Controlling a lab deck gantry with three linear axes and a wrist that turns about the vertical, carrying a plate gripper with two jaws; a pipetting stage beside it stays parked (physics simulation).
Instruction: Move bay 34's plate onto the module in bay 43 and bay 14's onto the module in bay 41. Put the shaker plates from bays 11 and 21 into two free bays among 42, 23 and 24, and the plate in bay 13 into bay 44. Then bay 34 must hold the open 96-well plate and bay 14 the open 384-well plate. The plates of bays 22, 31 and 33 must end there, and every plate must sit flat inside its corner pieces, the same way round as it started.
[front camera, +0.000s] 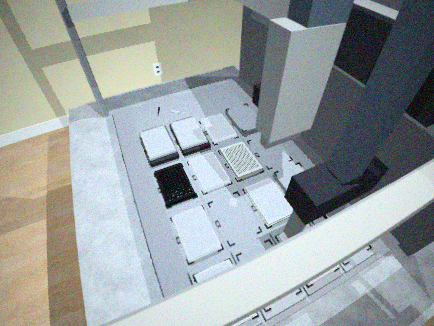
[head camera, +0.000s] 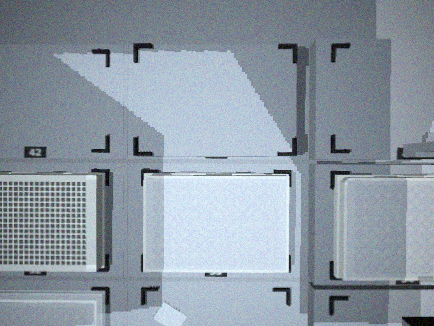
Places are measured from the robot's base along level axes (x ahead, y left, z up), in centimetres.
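Where they show: gripper, fingertip midpoint: (front camera: 308, 226) (head camera: 432, 238); robot's base at its link origin: (front camera: 142, 139).
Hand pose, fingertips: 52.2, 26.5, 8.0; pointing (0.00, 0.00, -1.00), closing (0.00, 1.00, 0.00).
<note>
Things, the pixels of their top centre, and the offset from my fingertips, as dx, dy, dz. "spot": a spot on its surface instead.
- bay 43 at a spot on its surface: (head camera: 215, 105) spot: -13.1, +9.2, -6.1
- bay 41 module at its top centre: (front camera: 245, 116) -45.8, +9.9, -5.8
- bay 11 at a spot on its surface: (front camera: 157, 142) spot: -44.7, -22.5, -4.3
- bay 21 at a spot on its surface: (front camera: 190, 132) spot: -44.5, -11.3, -4.4
- bay 13 at a spot on its surface: (front camera: 197, 232) spot: -12.3, -21.9, -6.6
- bay 14 at a spot on its surface: (front camera: 215, 272) spot: -1.4, -22.0, -5.1
- Bay 33's plate at its top centre: (head camera: 216, 224) (front camera: 269, 199) -13.0, -0.8, -6.6
- bay 22's plate at its top centre: (front camera: 208, 169) -29.4, -11.5, -6.6
- bay 31's plate at its top centre: (front camera: 218, 126) -45.8, -0.8, -6.6
- gridded plate at its top centre: (head camera: 23, 223) (front camera: 240, 158) -29.4, -0.8, -6.6
- black rack at its top centre: (front camera: 174, 181) -29.4, -22.2, -6.6
- small white square at a spot on its surface: (head camera: 170, 315) (front camera: 233, 201) spot: -17.1, -9.4, -7.9
My gripper (front camera: 340, 195) is high over the deck's right side; its jaw blocks stand apart and no plate shows between them. Bay 34's plate (head camera: 375, 230) (front camera: 294, 228) sits in its corners, partly hidden in the front view. The bare module in bay 43 (head camera: 215, 105) shows corner pieces. The bay 41 module (front camera: 242, 117) is grey and bare. Pale plates show in bay 11 (front camera: 157, 142), bay 21 (front camera: 190, 132), bay 13 (front camera: 197, 232) and bay 14 (front camera: 215, 272). Bay 33's plate (head camera: 215, 222) (front camera: 270, 200), bay 22's plate (front camera: 209, 172) and bay 31's plate (front camera: 220, 127) sit in place.
A gridded plate (head camera: 45, 222) (front camera: 241, 160) is in bay 32, a black rack (front camera: 175, 184) in bay 12. A small white square (head camera: 170, 315) (front camera: 233, 202) lies in bay 23. The parked pipetting block (front camera: 300, 85) stands tall behind. A pale beam (front camera: 280, 260) crosses the front view.
</note>
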